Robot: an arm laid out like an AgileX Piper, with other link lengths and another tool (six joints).
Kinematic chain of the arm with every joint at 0, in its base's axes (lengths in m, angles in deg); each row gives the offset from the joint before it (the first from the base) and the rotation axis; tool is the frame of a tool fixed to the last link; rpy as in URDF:
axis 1: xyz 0 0 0.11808 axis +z
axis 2: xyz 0 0 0 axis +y
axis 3: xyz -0.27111 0 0.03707 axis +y
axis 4: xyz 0.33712 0 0.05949 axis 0.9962 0 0.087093
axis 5: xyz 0 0 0 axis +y
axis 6: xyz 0.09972 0 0.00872 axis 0.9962 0 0.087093
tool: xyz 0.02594 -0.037 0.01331 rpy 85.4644 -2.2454 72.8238
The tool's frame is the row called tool.
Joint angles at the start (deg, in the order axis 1, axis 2, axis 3, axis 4, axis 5, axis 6):
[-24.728 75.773 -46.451 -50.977 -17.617 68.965]
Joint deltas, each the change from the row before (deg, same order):
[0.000 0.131 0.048 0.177 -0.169 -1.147]
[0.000 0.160 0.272 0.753 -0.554 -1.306]
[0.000 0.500 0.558 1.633 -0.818 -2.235]
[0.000 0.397 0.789 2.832 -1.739 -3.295]
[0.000 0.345 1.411 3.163 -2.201 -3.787]
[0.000 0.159 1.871 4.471 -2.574 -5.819]
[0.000 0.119 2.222 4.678 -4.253 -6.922]
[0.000 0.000 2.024 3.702 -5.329 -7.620]
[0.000 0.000 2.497 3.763 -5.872 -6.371]
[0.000 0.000 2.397 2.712 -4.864 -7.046]
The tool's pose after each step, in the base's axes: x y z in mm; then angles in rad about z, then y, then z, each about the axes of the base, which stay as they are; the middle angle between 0 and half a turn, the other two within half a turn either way. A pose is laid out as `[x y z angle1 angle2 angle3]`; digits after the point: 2 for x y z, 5 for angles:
[379.80 -183.06 244.68 1.88055 1.89613 -0.48105]
[380.11 -182.53 242.91 1.87389 1.89175 -0.47691]
[380.55 -182.10 237.32 1.86707 1.89112 -0.47307]
[380.86 -180.84 232.77 1.86741 1.87673 -0.46307]
[379.59 -178.76 225.11 1.86654 1.86253 -0.45264]
[376.34 -177.00 217.60 1.85244 1.83635 -0.45194]
[372.46 -174.09 212.12 1.82988 1.78377 -0.44607]
[368.60 -170.51 212.40 1.78360 1.70204 -0.43770]
[361.66 -166.98 210.19 1.75851 1.62288 -0.43769]
[353.66 -163.59 207.68 1.70021 1.55187 -0.44497]

